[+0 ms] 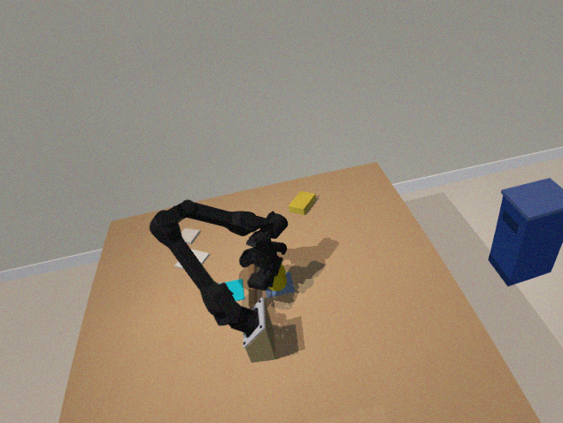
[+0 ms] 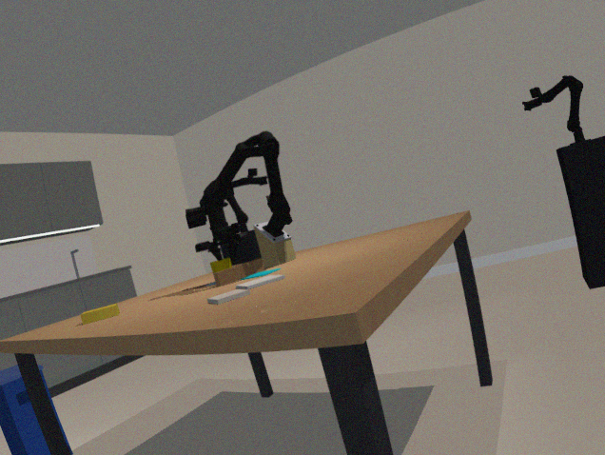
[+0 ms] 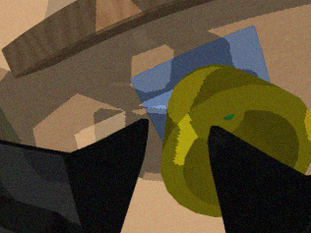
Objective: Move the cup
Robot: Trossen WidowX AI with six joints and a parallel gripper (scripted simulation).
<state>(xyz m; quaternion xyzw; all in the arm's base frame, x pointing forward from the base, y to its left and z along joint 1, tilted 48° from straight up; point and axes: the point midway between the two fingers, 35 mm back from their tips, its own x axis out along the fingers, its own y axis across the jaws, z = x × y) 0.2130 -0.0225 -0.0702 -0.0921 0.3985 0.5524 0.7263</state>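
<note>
The yellow cup is 20 mm ahead of my gripper tip, 10 mm to the right of it and 10 mm below it. Round my gripper tip: light blue pad (50 mm below, 20 mm to the right, 20 mm ahead); then low wooden wall (70 mm to the left, 30 mm below, 30 mm ahead); then cyan pad (150 mm to the left, 50 mm below, 40 mm ahead).
</note>
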